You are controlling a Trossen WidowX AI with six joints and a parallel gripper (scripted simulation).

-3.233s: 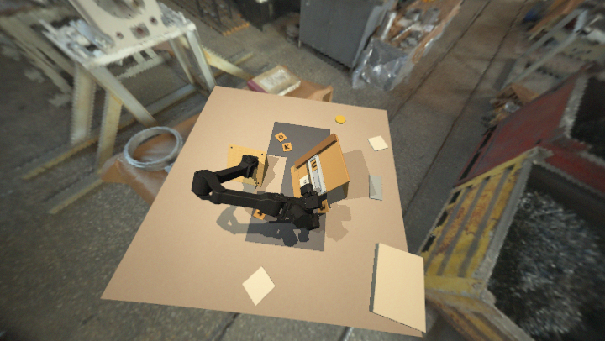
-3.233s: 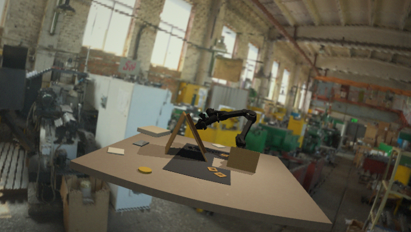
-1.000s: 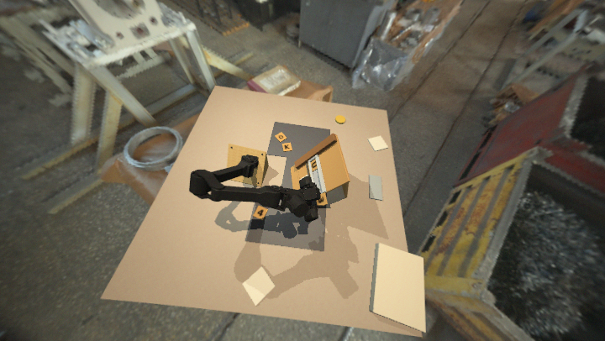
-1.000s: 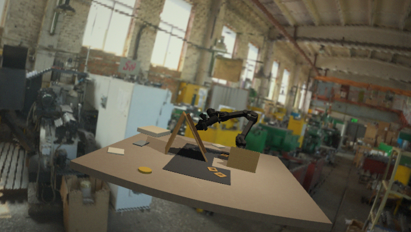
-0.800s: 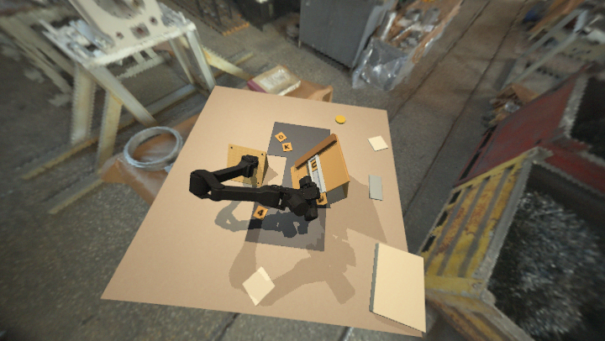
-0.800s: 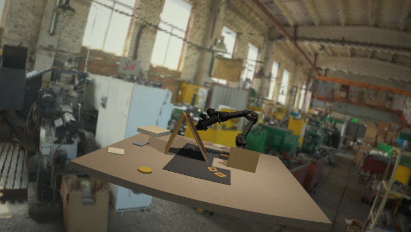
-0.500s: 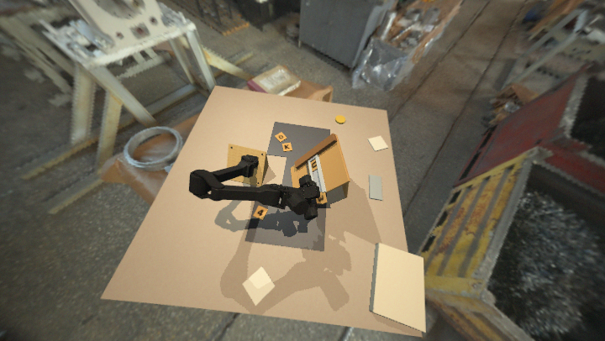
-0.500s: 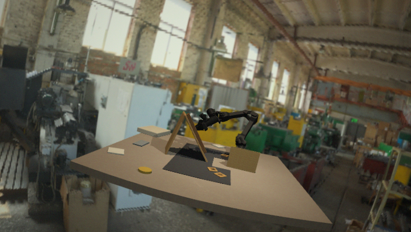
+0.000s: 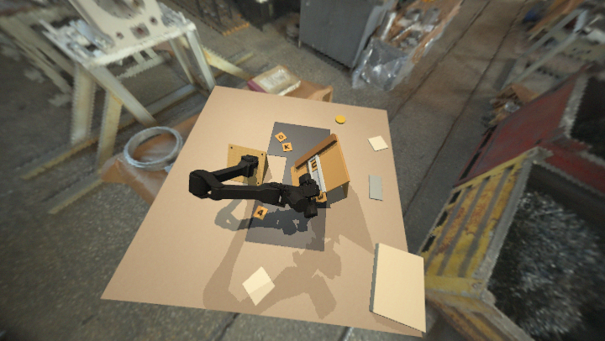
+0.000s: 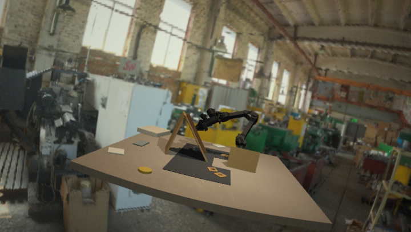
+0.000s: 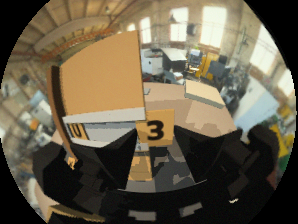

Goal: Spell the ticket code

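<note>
My gripper tip is now 160 mm to the right of the orange tile marked u and 60 mm past it. Round my gripper tip: letter tile right at my gripper tip; white ticket 90 mm to the left, 80 mm below, 80 mm behind; dark mat 180 mm behind, 160 mm to the left, 160 mm below.
</note>
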